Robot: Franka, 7 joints.
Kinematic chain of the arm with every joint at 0, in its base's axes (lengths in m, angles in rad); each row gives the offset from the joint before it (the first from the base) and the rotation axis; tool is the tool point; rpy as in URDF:
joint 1: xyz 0 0 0.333 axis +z
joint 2: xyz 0 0 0 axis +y
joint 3: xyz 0 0 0.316 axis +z
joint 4: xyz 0.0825 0 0 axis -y
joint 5: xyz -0.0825 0 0.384 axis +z
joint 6: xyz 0 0 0 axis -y
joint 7: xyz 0.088 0 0 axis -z
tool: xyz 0 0 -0.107 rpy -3.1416 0 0
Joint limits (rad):
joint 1: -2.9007..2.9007
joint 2: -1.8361..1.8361
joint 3: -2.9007..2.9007
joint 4: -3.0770..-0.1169
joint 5: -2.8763..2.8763
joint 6: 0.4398..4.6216
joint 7: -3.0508..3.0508
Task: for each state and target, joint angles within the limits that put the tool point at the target. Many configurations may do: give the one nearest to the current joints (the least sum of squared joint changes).
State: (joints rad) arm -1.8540 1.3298 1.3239 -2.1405 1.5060 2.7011 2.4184
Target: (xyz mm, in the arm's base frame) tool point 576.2 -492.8 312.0
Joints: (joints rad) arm -1.5518 1.3471 1.3842 -1.4044 1.4532 2.6342 2.4184
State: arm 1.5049 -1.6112 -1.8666 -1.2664 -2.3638 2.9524 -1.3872
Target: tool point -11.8 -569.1 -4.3
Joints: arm 0.7392 -1.4160 -2.4325 -1.5453 -2.4964 3.2036 -1.3872
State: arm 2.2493 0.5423 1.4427 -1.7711 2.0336 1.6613 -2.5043
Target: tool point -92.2 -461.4 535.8
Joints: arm 2.5505 0.5536 1.8911 -2.3360 1.8434 1.4822 -2.5043
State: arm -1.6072 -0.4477 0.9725 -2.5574 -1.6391 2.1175 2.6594
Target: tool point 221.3 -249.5 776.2
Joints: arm -1.6310 -0.9049 0.5627 -2.2028 -1.6700 1.9699 2.6594
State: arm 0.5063 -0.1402 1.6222 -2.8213 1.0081 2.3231 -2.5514
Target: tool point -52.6 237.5 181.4
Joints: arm 0.6884 -0.5058 1.3118 -2.9938 0.9287 2.1486 -2.5514
